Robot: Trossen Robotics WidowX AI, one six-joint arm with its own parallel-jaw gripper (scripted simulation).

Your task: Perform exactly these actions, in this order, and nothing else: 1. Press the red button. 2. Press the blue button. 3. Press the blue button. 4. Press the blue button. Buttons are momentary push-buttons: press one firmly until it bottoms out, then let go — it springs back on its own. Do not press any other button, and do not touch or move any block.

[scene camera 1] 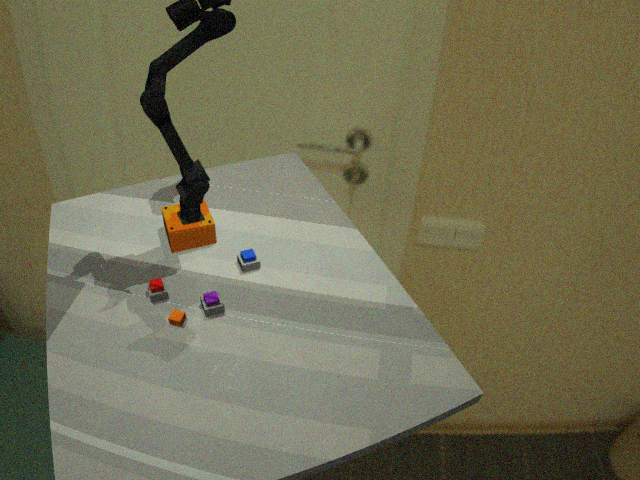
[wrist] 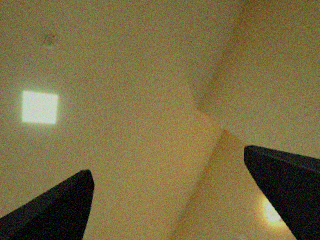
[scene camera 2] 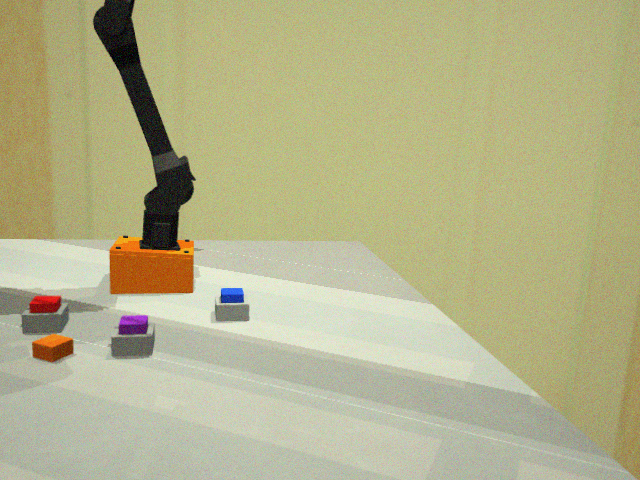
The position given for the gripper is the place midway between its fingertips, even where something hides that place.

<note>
The gripper (wrist: 169,166) is open and holds nothing. Further things: an orange block (scene camera 2: 53,347).
The wrist view does not show the orange block: it is out of frame.
</note>
